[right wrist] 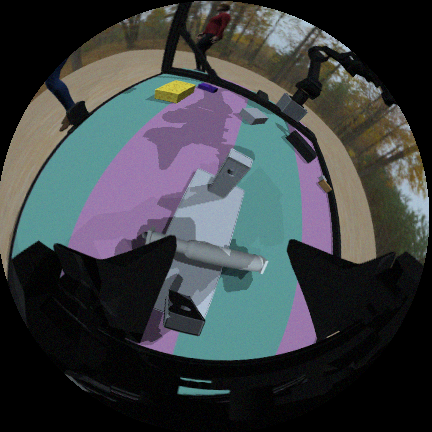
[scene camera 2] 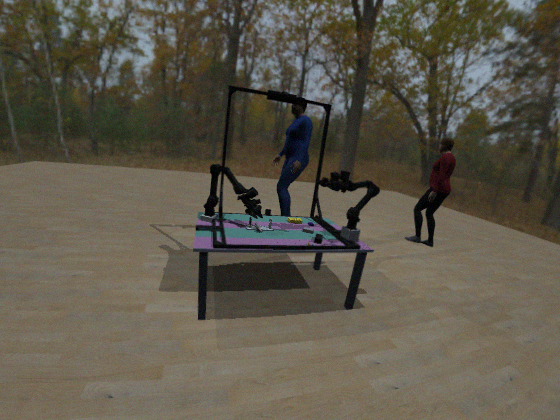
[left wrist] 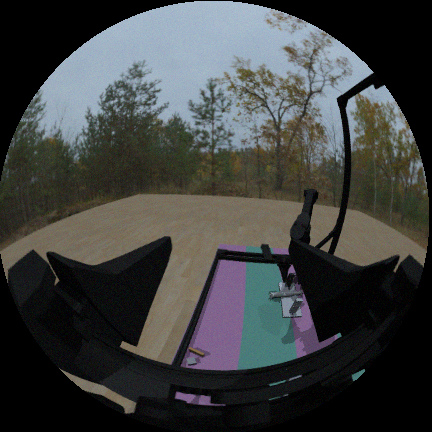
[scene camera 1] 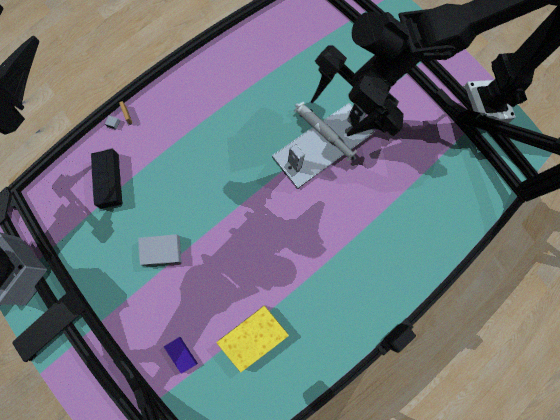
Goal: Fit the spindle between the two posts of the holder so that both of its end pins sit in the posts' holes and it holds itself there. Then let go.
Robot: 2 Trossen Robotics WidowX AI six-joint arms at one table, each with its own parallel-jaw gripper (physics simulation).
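Seen in the pictures: left gripper, between the fingertips: (scene camera 2: pixel 320 182) (left wrist: pixel 232 244) (scene camera 1: pixel 18 20); right gripper, between the fingertips: (right wrist: pixel 234 244) (scene camera 2: pixel 259 218) (left wrist: pixel 291 283) (scene camera 1: pixel 329 118); left arm's base, origin of its link: (right wrist: pixel 296 101) (scene camera 2: pixel 351 228); right arm's base, origin of its link: (scene camera 2: pixel 209 214) (scene camera 1: pixel 492 99).
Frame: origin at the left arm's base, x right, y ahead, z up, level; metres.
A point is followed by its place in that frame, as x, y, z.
The light grey spindle (scene camera 1: pixel 327 132) @[0.300, 0.623, -0.066] (right wrist: pixel 220 256) @[0.284, 0.630, -0.066] (left wrist: pixel 286 295) @[0.289, 0.615, -0.075] lies crosswise over the holder's white base plate (scene camera 1: pixel 320 152) @[0.312, 0.589, -0.088] (right wrist: pixel 215 210) @[0.289, 0.568, -0.088], between the two posts and not in line with them. Both its ends reach past the plate's long edges. One grey post (scene camera 1: pixel 296 158) @[0.295, 0.529, -0.028] (right wrist: pixel 232 172) @[0.288, 0.538, -0.038] stands at the plate's far end in the right wrist view, the other post (right wrist: pixel 184 320) @[0.323, 0.682, -0.013] at the near end. My right gripper (scene camera 1: pixel 331 118) @[0.294, 0.624, -0.011] (right wrist: pixel 234 244) @[0.294, 0.624, -0.011] is open above the spindle, a fingertip towards each end, holding nothing. My left gripper (left wrist: pixel 232 244) @[0.002, 0.350, 0.324] is open and empty, far from the holder.
A black block (scene camera 1: pixel 106 178) @[0.029, 0.273, -0.062], a grey block (scene camera 1: pixel 159 250) @[0.208, 0.244, -0.071], a yellow sponge (scene camera 1: pixel 253 339) @[0.443, 0.237, -0.066] (right wrist: pixel 174 91) @[0.431, 0.286, -0.066], a purple block (scene camera 1: pixel 180 354) @[0.362, 0.123, -0.081] (right wrist: pixel 207 88) @[0.360, 0.139, -0.087], a small grey piece (scene camera 1: pixel 112 122) @[-0.064, 0.364, -0.081] and an orange stick (scene camera 1: pixel 125 113) @[-0.049, 0.395, -0.072] lie on the striped table. A black frame (scene camera 2: pixel 225 165) @[0.693, 0.824, 0.316] surrounds it.
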